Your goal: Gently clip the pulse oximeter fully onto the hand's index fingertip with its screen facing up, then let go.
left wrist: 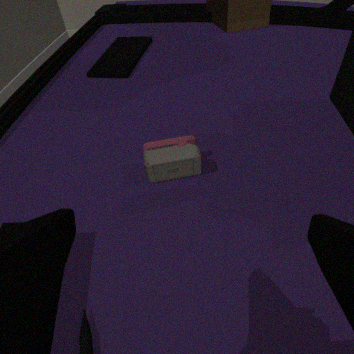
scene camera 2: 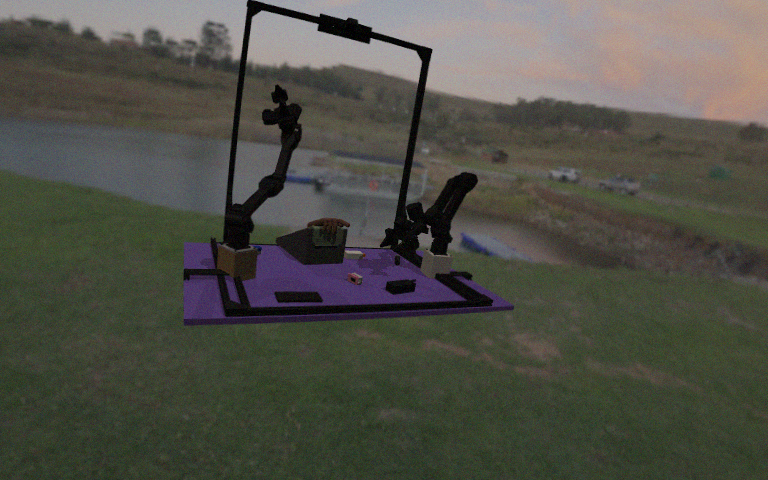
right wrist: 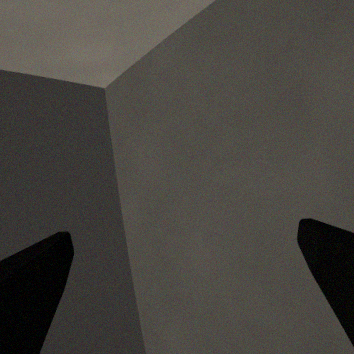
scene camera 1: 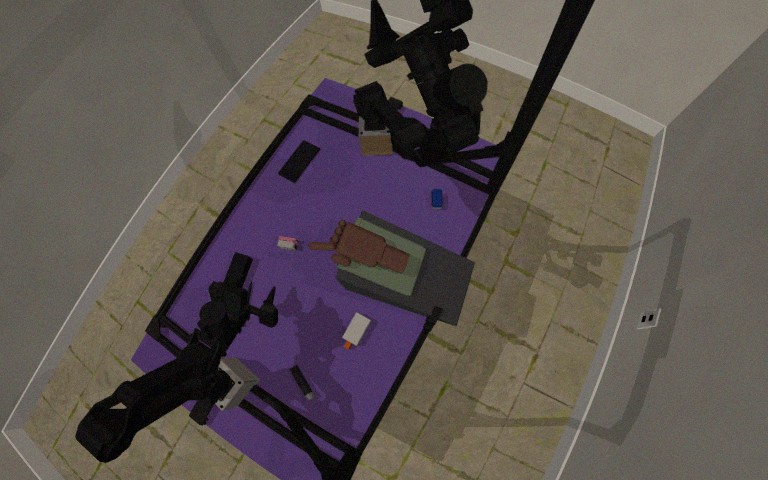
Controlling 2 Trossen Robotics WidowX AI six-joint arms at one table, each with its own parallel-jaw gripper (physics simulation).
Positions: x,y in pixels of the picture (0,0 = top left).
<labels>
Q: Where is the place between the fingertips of my right gripper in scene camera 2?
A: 278,93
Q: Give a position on a pulse oximeter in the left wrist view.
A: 175,157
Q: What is my right gripper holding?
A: Nothing.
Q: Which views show my left gripper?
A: The left wrist view, scene camera 2 and scene camera 1 only.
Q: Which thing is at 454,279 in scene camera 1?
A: A dark grey plate.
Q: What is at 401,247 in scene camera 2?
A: My left gripper.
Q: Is my right gripper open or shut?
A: Open.
</labels>
